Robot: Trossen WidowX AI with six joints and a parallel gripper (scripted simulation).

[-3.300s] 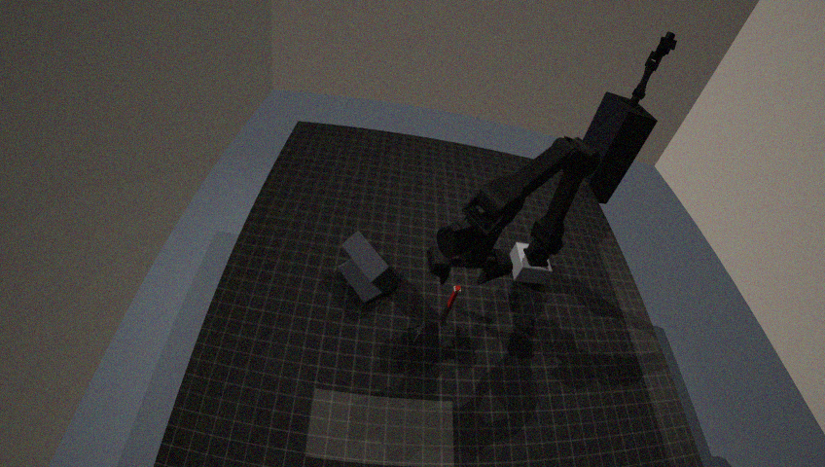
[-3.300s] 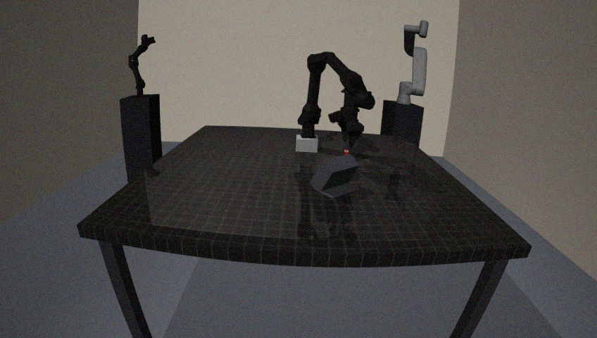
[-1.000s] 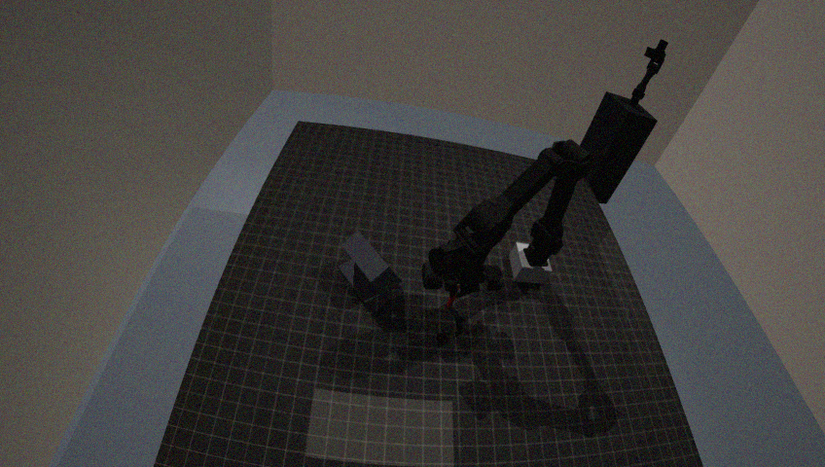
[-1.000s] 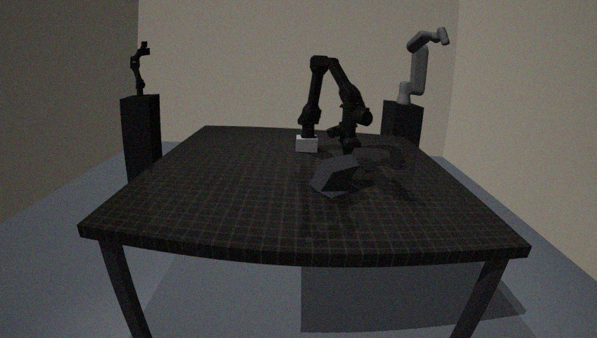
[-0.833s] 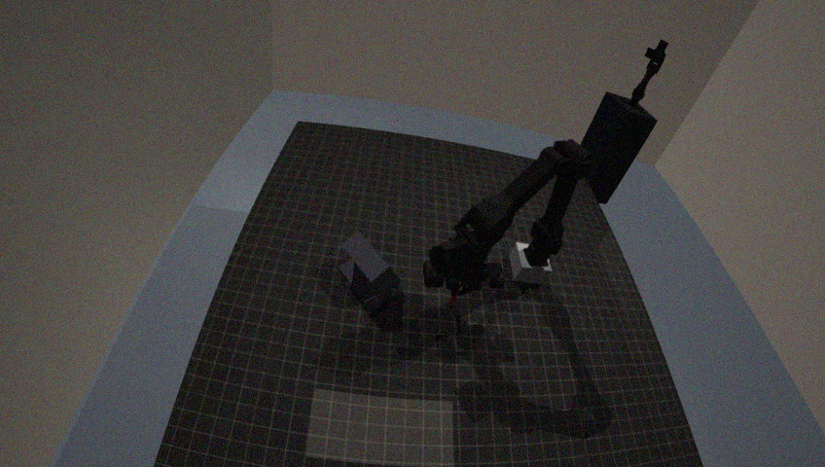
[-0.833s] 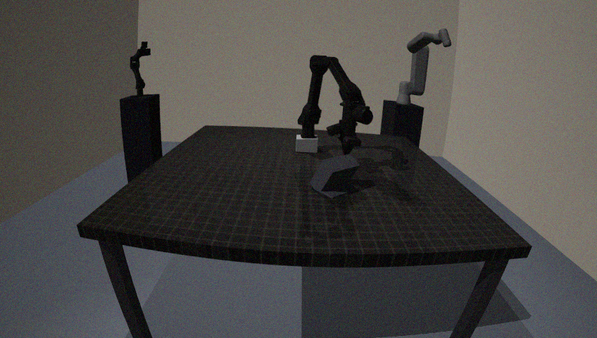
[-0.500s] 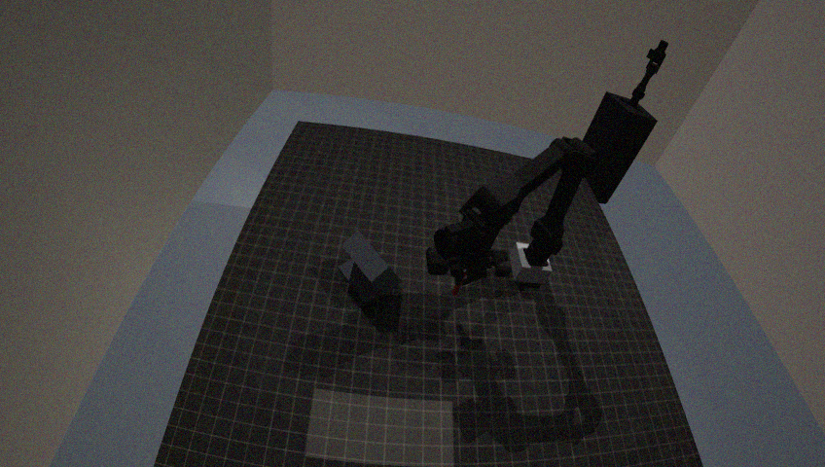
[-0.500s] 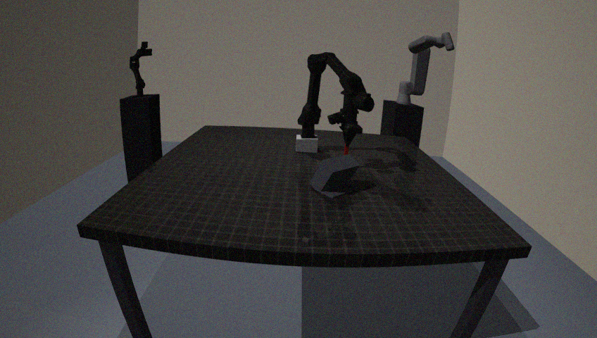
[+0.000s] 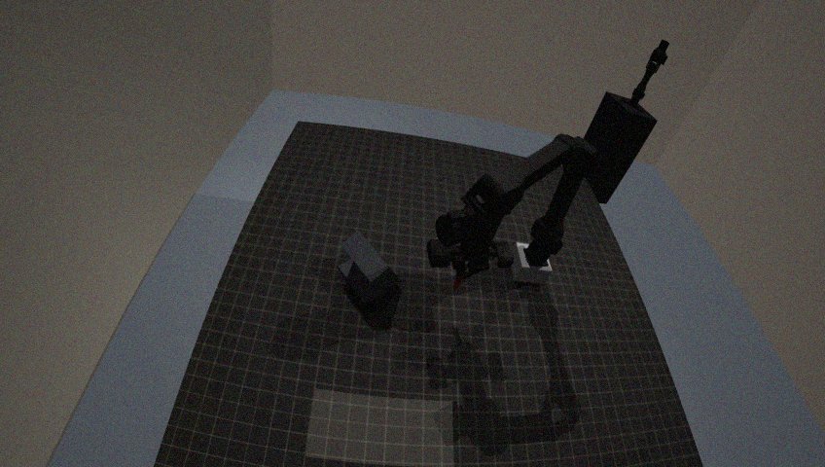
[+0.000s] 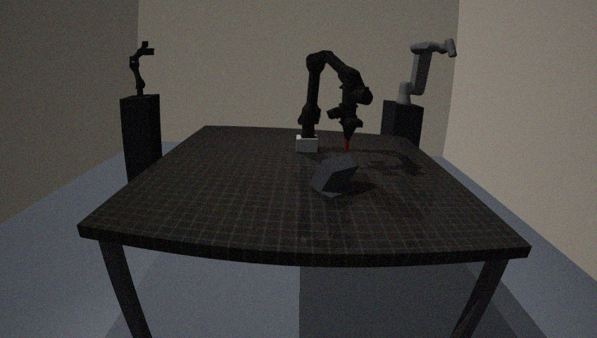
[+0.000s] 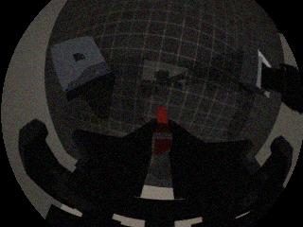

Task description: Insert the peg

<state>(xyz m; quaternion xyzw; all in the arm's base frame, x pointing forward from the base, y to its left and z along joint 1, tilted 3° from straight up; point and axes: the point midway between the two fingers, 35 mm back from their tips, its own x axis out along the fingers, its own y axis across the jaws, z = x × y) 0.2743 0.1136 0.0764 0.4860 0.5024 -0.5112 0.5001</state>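
Right now the sloped panel is 190 mm ahead of my gripper tip, 90 mm to the right of it and 70 mm below it. Also, from my gripper tip: peg 20 mm above.
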